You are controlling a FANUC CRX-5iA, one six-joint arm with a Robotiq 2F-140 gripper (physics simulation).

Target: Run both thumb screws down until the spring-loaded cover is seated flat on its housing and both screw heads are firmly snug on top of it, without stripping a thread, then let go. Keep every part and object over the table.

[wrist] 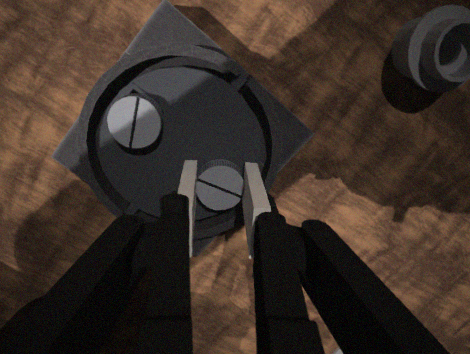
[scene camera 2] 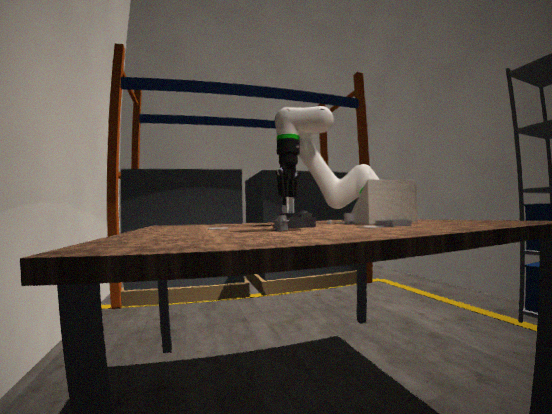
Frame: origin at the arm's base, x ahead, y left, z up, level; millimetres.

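Where they show: gripper, fingertip midpoint: (wrist: 220,181); arm's base at its link origin: (scene camera 2: 379,203).
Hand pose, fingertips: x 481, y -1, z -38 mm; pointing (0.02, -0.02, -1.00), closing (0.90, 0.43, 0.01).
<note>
Each offset is from my fingertips to the centre of the thing. "spot": to the spot under its first point. Level surfaces: height alone.
The housing @(dx -31, dy +6, dz -27 mm) (wrist: 162,25) (scene camera 2: 303,219) is a dark grey square-based block on the table. Its round dark cover @(dx -31, dy +6, dz -13 mm) (wrist: 200,120) lies inside a ring-shaped rim and carries two slotted thumb screws. One screw head @(spot: dx -62, dy +13, dz +10 mm) (wrist: 134,122), bright grey, is at the cover's upper left in the wrist view, with a dark shadow beside it; how high it stands cannot be told. My gripper (wrist: 220,181) (scene camera 2: 288,204) points straight down and is shut on the other screw head (wrist: 220,190), near the cover's lower right edge. Its pale pads are at either side of the head. Any gap under the cover is hidden.
A grey hollow round part @(dx +94, dy +146, dz -30 mm) (wrist: 420,52) (scene camera 2: 281,223) stands on the wooden table @(dz -55 mm) (scene camera 2: 175,245) beside the housing. A large pale box (scene camera 2: 392,201) and a flat grey piece @(dx -297, dy +266, dz -45 mm) (scene camera 2: 393,223) are farther right in the scene view.
</note>
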